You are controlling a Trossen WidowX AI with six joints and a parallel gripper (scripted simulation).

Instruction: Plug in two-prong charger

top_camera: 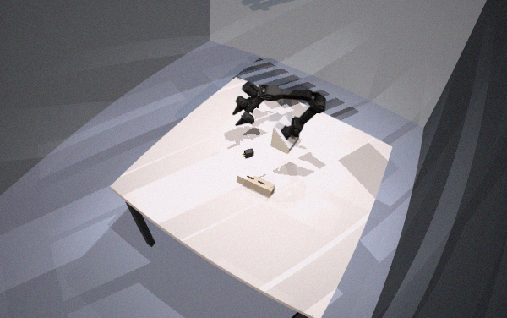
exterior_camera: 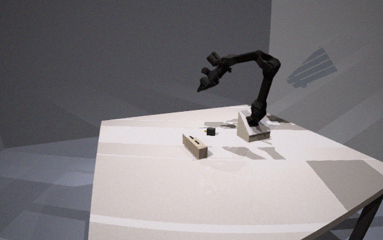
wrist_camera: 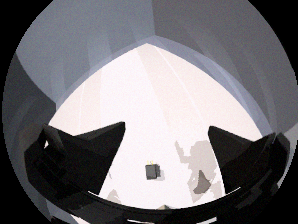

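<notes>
Right now my gripper tip is 20 mm past the black two-prong charger, 70 mm to the right of it and 240 mm above it.
</notes>
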